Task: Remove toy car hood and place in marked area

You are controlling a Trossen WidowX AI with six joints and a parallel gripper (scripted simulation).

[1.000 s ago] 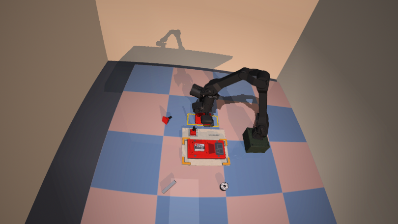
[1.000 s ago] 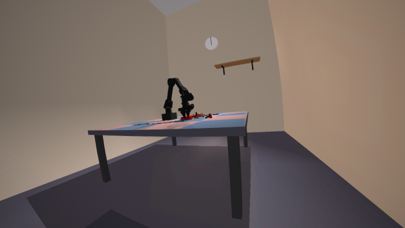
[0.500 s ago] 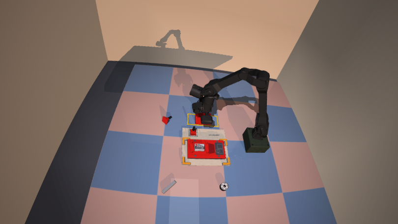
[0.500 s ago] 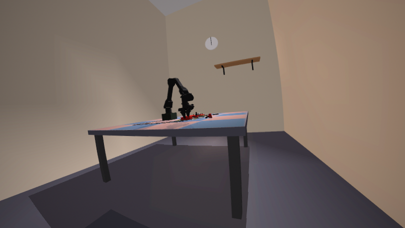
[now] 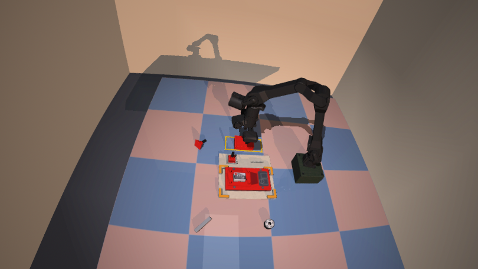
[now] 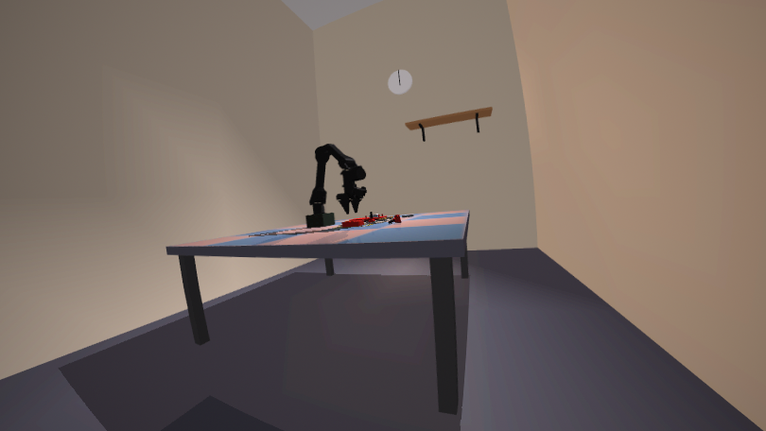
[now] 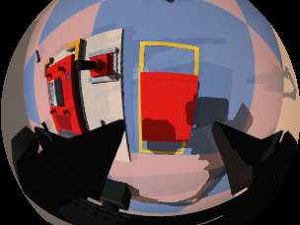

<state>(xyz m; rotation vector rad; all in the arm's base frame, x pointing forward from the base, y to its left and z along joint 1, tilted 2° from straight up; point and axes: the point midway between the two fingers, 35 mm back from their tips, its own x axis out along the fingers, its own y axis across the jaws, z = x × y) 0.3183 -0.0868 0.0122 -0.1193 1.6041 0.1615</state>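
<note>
The red hood lies 5 cm below my gripper tip. Round my gripper tip: wheel 39 cm to the left, 15 cm behind, 5 cm below.
</note>
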